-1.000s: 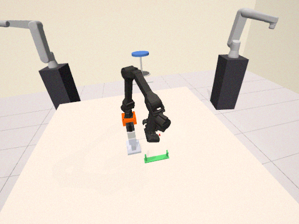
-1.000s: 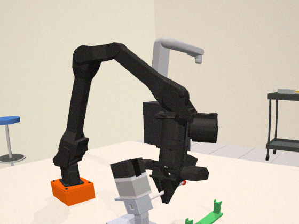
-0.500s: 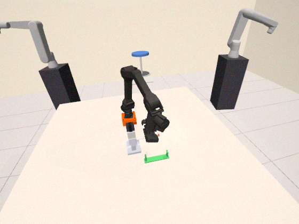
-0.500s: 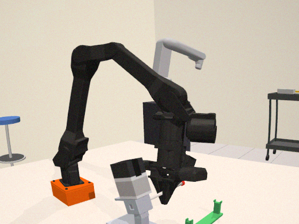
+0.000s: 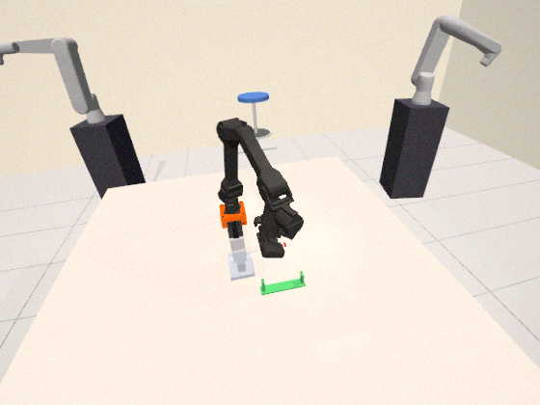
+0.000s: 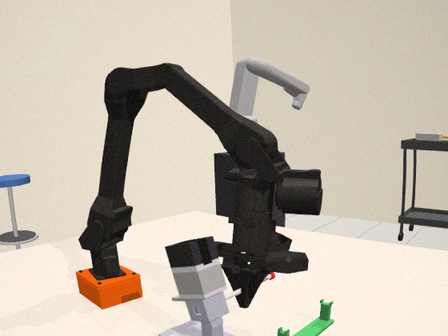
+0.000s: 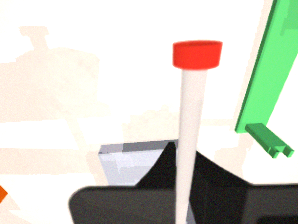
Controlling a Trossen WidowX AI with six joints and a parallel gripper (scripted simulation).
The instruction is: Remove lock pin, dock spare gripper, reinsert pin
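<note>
Now: the grey mount 80 mm to the right of my gripper tip. Also, from my gripper tip: green cradle: 80 mm ahead, 60 mm to the left, 30 mm below; spare gripper: 80 mm to the right, 80 mm above.
</note>
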